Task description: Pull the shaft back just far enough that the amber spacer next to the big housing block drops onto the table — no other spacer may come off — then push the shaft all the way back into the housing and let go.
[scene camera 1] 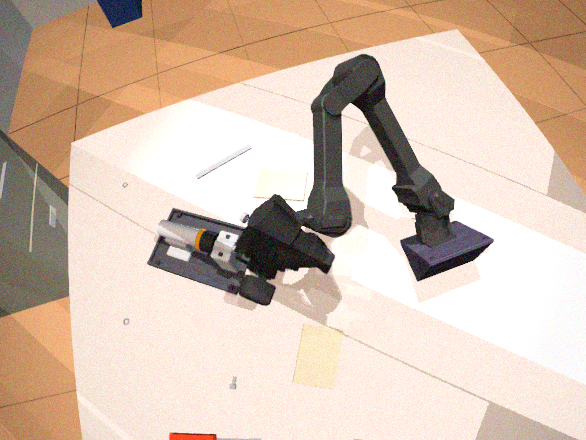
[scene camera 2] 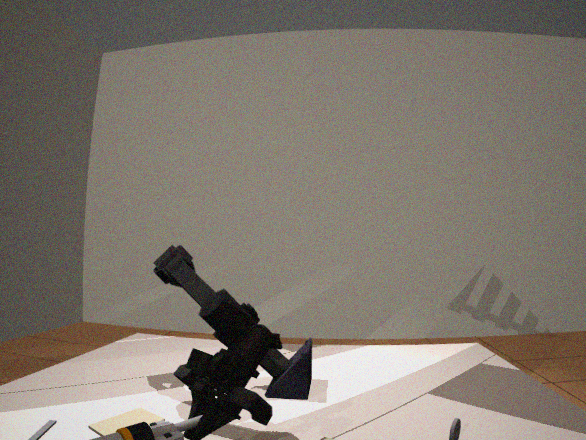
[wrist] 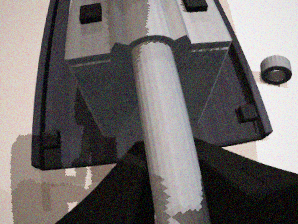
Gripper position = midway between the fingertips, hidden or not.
Observation:
In view: my gripper (scene camera 1: 248, 256), a cream pad (scene camera 1: 317, 363), a cream pad (scene camera 1: 290, 184) and a support block (scene camera 1: 175, 252).
My gripper is seen too in the wrist view (wrist: 162, 149). The support block is seen too in the wrist view (wrist: 86, 113).

